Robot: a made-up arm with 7 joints. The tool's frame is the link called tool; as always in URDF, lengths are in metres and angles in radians. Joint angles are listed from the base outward. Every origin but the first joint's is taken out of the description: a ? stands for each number. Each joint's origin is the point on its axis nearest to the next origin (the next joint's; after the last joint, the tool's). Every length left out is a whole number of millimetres.
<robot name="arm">
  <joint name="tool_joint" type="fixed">
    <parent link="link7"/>
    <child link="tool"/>
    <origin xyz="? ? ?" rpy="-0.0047 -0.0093 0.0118"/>
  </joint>
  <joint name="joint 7" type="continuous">
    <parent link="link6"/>
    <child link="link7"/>
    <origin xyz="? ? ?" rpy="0 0 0"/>
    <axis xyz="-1 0 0"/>
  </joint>
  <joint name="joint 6" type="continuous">
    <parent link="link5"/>
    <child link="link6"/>
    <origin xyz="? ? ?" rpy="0 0 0"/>
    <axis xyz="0 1 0"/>
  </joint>
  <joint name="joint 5" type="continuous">
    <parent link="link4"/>
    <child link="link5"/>
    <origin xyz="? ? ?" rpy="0 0 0"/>
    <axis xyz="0 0 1"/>
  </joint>
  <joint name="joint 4" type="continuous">
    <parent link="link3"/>
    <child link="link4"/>
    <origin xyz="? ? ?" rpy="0 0 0"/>
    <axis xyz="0 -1 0"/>
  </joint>
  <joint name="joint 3" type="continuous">
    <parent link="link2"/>
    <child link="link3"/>
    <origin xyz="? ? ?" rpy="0 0 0"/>
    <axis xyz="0 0 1"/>
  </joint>
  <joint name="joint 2" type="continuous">
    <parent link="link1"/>
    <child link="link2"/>
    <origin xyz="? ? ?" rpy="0 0 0"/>
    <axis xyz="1 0 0"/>
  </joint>
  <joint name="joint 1" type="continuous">
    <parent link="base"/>
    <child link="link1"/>
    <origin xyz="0.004 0.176 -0.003" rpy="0 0 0"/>
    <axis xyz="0 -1 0"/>
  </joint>
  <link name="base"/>
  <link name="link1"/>
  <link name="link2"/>
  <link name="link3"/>
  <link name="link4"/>
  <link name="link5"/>
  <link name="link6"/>
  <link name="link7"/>
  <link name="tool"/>
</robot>
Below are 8 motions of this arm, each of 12 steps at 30 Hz.
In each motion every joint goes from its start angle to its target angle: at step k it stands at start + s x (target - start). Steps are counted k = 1, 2, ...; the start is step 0. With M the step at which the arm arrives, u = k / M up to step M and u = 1 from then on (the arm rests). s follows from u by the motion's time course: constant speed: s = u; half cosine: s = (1 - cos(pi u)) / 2; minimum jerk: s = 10 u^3 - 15 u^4 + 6 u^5.
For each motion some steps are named. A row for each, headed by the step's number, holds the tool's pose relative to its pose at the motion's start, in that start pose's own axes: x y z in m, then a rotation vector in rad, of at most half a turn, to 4 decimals.
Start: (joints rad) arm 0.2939 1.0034 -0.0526 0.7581 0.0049 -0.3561 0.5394
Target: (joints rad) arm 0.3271 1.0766 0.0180 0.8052 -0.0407 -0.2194 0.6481
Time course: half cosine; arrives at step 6
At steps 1, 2, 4, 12:
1: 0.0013 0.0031 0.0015 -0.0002 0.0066 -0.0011
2: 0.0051 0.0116 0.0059 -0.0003 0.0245 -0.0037
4: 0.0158 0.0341 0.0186 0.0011 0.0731 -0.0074
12: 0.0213 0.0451 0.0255 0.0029 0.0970 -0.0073

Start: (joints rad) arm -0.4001 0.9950 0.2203 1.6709 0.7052 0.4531 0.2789
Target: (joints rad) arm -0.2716 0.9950 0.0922 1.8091 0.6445 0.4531 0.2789
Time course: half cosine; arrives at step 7
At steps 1, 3, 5, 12:
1: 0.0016 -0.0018 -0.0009 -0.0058 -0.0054 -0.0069
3: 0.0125 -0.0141 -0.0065 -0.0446 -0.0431 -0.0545
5: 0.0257 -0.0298 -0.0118 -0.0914 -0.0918 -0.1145
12: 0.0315 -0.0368 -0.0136 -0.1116 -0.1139 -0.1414

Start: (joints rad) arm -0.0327 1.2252 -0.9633 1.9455 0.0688 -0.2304 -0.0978
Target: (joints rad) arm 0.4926 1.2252 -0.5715 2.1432 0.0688 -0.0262 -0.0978
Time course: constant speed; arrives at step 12
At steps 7, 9, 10, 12:
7: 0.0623 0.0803 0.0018 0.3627 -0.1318 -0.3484
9: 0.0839 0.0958 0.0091 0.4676 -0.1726 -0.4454
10: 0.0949 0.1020 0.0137 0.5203 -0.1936 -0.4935
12: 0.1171 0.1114 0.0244 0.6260 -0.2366 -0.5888

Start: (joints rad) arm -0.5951 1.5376 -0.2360 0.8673 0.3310 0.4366 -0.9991
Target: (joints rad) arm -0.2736 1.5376 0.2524 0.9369 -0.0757 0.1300 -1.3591
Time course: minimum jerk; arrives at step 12
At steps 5, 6, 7, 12:
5: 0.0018 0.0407 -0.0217 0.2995 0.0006 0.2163
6: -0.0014 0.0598 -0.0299 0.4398 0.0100 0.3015
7: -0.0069 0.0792 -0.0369 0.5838 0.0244 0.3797
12: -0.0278 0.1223 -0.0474 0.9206 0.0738 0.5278

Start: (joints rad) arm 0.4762 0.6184 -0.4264 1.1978 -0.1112 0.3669 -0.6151
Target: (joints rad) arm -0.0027 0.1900 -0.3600 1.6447 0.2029 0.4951 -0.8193
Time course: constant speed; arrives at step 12
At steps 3, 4, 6, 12:
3: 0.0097 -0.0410 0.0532 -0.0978 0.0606 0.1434
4: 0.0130 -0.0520 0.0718 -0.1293 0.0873 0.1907
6: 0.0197 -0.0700 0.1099 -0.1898 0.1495 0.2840
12: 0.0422 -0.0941 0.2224 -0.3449 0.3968 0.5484

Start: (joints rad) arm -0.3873 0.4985 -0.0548 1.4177 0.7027 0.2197 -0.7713
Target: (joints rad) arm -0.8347 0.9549 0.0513 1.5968 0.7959 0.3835 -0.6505
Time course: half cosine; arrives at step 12
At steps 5, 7, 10, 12:
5: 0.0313 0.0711 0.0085 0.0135 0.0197 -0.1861
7: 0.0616 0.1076 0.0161 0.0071 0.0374 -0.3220
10: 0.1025 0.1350 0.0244 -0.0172 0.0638 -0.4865
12: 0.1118 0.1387 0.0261 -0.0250 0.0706 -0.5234

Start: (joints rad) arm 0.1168 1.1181 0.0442 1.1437 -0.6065 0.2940 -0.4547
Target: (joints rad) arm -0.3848 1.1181 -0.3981 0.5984 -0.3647 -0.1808 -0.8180
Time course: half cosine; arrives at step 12
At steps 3, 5, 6, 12:
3: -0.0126 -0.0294 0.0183 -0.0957 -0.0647 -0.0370
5: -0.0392 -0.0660 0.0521 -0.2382 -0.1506 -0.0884
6: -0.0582 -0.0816 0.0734 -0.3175 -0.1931 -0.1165
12: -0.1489 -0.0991 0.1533 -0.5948 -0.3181 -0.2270

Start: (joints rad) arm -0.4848 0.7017 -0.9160 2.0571 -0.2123 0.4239 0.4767
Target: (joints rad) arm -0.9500 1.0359 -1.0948 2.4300 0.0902 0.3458 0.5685
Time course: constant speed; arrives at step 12
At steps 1, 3, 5, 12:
1: 0.0022 -0.0097 0.0094 -0.0586 -0.0182 0.0272
3: 0.0081 -0.0269 0.0288 -0.1760 -0.0566 0.0862
5: 0.0155 -0.0412 0.0486 -0.2933 -0.0976 0.1516
12: 0.0503 -0.0658 0.1165 -0.6938 -0.2598 0.4311

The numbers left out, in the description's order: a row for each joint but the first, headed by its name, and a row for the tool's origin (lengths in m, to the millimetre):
tool: 0 -0.011 0.005
joint 7: 0.027 0 -0.001
joint 6: 0.001 0.036 0
joint 5: -0.007 0 -0.239
joint 4: -0.027 0.021 0
joint 3: 0 0.024 -0.389
joint 2: -0.038 0 0.023

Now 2 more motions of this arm.
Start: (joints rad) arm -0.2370 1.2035 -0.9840 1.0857 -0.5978 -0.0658 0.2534
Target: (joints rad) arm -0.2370 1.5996 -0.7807 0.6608 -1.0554 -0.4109 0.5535
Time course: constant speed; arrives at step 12
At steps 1, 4, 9, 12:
1: -0.0198 -0.0037 0.0113 -0.0453 0.0473 -0.0330
4: -0.0763 -0.0137 0.0521 -0.1988 0.1889 -0.1172
9: -0.1573 -0.0266 0.1406 -0.5042 0.4174 -0.1986
12: -0.1952 -0.0316 0.2041 -0.7098 0.5448 -0.2056

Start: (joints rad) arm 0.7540 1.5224 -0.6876 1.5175 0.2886 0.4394 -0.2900
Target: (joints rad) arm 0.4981 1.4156 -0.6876 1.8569 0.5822 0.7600 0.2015
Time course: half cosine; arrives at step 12
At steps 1, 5, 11, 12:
1: 0.0012 -0.0016 0.0003 -0.0166 0.0013 0.0030
5: 0.0238 -0.0331 0.0095 -0.3713 0.0287 0.0606
11: 0.0564 -0.0814 0.0373 -1.0216 0.0820 0.1360
12: 0.0571 -0.0826 0.0383 -1.0403 0.0836 0.1376

